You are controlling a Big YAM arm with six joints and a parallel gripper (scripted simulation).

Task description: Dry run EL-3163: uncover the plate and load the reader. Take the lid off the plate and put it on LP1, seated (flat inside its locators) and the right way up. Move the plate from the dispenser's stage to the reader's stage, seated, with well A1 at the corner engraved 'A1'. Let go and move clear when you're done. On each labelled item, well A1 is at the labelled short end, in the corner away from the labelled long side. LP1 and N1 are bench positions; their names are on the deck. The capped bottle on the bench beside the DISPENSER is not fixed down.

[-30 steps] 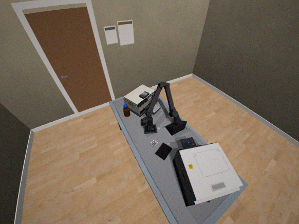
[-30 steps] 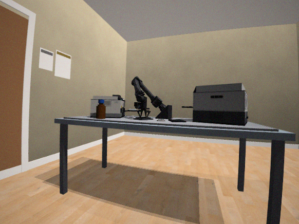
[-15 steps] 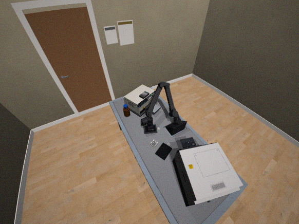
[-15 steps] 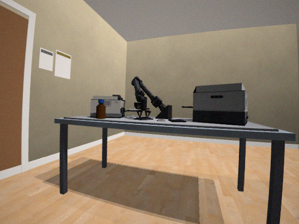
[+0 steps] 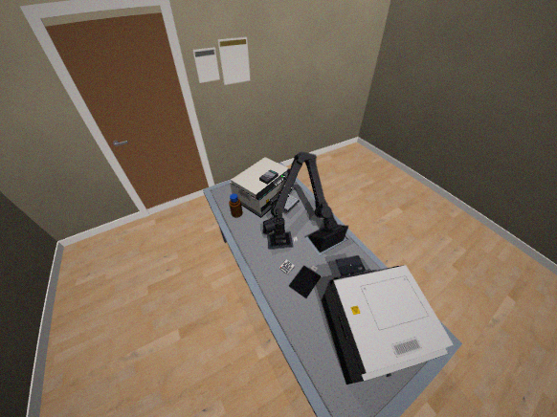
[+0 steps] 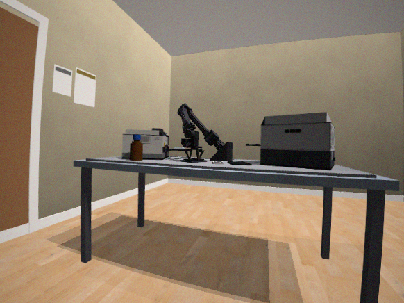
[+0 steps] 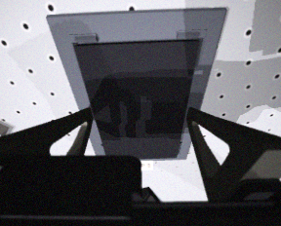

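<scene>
Right now my hand is right at the dark see-through lid. From my hand the other things lie so: well plate (200 mm behind, 210 mm to the right, 70 mm above); bench position N1 (30 mm ahead, 320 mm to the left, 10 mm below); grey-blue LP1 pad (10 mm below).
</scene>
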